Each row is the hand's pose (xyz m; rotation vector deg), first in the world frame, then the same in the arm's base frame.
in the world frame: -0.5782 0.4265 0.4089 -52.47 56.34 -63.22
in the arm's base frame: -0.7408 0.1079 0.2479 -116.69 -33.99 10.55
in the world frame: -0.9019 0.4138 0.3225 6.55 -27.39 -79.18
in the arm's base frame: -0.6442 -0.1576 0.4283 -20.83 -34.81 38.45
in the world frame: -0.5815 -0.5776 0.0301 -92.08 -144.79 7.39
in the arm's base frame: 0.2926 0.3784 0.3505 -53.09 130.56 -77.29
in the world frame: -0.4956 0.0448 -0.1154 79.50 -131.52 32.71
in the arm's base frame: -0.1411 0.0638 -0.0085 125.30 8.52 90.31
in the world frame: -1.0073 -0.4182 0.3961 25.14 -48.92 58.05
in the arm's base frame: 0.0033 0.2043 0.8265 15.97 33.52 157.71
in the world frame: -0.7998 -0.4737 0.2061 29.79 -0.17 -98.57
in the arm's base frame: 0.1329 0.2723 0.5799 -23.60 -12.91 7.82
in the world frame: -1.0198 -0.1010 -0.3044 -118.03 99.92 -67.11
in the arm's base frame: 0.1453 -0.3332 0.2950 -154.76 -68.58 -59.70
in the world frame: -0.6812 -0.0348 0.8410 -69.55 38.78 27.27
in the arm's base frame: -0.5995 0.4888 0.7430 142.67 19.28 -99.33
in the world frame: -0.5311 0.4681 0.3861 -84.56 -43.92 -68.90
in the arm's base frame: -0.7671 0.1086 0.1864 -48.32 -116.20 45.20
